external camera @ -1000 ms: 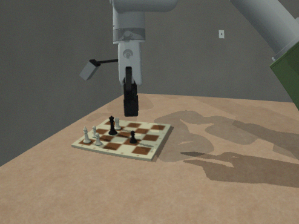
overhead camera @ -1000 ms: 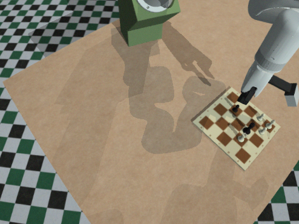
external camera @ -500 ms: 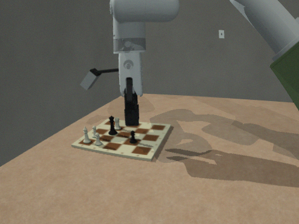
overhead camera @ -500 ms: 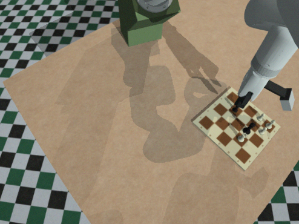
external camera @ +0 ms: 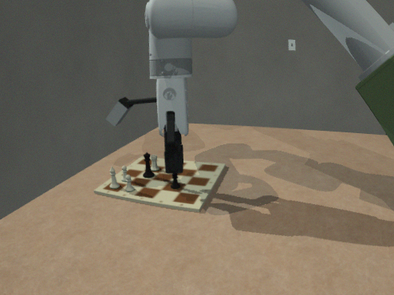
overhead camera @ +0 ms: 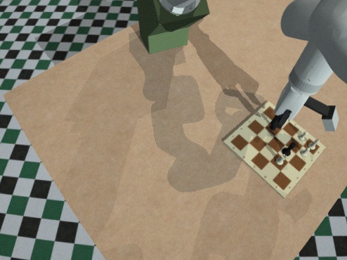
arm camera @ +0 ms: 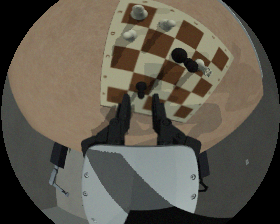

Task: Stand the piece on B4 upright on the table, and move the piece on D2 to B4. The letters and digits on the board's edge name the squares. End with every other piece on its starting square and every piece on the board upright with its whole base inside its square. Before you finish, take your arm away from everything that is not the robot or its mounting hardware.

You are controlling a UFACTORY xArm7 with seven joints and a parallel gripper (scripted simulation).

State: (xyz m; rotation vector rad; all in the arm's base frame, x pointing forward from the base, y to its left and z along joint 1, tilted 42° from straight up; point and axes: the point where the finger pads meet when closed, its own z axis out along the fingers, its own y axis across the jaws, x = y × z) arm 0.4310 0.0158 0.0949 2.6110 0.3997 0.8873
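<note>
Now: hand 50 mm above the black pawn. Also, from my hand: chessboard (40 mm ahead, 40 mm to the right, 60 mm below); then white rook-like piece (70 mm ahead, 80 mm to the right, 40 mm below); then black piece (70 mm ahead, 40 mm to the right, 30 mm below).
</note>
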